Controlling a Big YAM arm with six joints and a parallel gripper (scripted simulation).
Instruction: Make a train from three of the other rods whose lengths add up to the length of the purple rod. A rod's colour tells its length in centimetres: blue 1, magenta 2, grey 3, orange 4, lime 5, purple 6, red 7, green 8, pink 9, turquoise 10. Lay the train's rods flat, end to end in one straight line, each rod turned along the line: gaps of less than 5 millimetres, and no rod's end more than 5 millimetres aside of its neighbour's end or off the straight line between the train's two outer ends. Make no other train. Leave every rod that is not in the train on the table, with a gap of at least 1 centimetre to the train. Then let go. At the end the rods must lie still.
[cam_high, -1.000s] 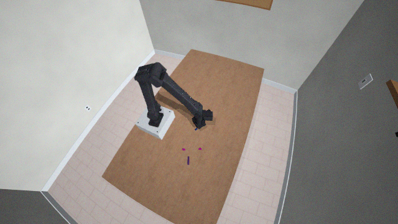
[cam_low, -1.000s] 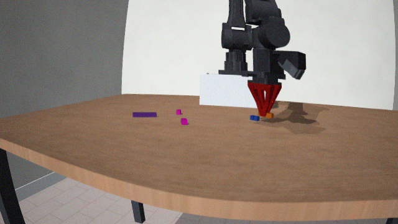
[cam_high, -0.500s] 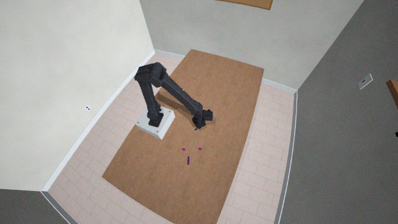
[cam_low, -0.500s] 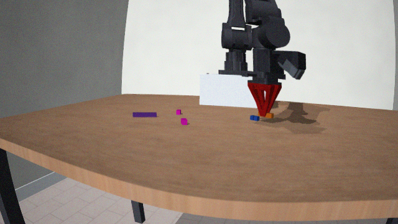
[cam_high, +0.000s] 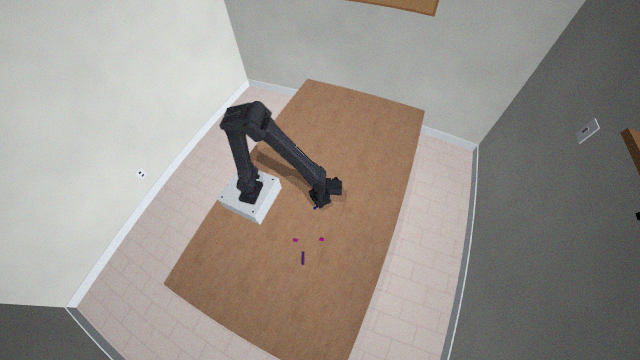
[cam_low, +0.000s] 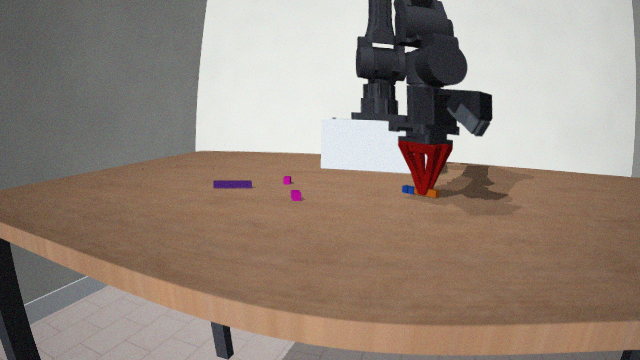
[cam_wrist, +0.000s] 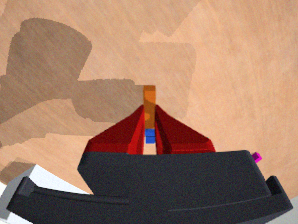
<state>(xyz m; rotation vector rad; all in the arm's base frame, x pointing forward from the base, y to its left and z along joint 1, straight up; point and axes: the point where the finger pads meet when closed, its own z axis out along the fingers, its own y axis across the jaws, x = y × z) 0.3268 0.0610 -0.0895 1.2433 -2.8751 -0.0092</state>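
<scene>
My hand is right at the orange rod. Also, from my hand: purple rod: 28 cm to the right, 1 cm below, 1 cm behind.
</scene>
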